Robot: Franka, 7 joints.
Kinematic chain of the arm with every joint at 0, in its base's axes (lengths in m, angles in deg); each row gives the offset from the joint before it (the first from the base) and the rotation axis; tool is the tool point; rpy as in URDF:
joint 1: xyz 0 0 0.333 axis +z
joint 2: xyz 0 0 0 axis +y
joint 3: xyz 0 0 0.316 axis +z
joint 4: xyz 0.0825 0 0 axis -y
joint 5: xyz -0.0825 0 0.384 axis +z
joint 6: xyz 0 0 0 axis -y
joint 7: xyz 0.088 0 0 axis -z
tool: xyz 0 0 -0.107 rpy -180 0 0
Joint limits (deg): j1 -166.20..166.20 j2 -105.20..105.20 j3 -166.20..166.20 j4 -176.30..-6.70 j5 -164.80..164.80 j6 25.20..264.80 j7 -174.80..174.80
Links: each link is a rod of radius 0.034 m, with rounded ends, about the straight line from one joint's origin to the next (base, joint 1, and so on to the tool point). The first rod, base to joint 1, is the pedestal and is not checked.
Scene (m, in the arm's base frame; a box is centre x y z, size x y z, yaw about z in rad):
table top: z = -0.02
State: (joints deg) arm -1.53 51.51 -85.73 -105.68 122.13 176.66 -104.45
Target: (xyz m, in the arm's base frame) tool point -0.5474 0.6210 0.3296
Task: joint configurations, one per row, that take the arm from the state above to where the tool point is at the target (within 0.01 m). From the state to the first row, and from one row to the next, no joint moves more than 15 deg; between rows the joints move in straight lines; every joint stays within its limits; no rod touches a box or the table.
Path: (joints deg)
1: 12.36 52.12 -78.18 -100.42 122.10 173.31 -104.45
2: 26.25 52.72 -70.64 -95.16 122.07 169.97 -104.45
3: 40.14 53.33 -63.09 -89.89 122.03 166.62 -104.45
4: 54.03 53.94 -55.55 -84.63 122.00 163.27 -104.45
5: 67.91 54.55 -48.00 -79.37 121.97 159.93 -104.45
6: 81.80 55.15 -40.46 -74.11 121.94 156.58 -104.45
7: 95.69 55.76 -32.91 -68.84 121.91 153.23 -104.45
8: 109.58 56.37 -25.36 -63.58 121.88 149.89 -104.45
9: 123.47 56.98 -17.82 -58.32 121.84 146.54 -104.45
10: 137.36 57.58 -10.27 -53.06 121.81 143.19 -104.45

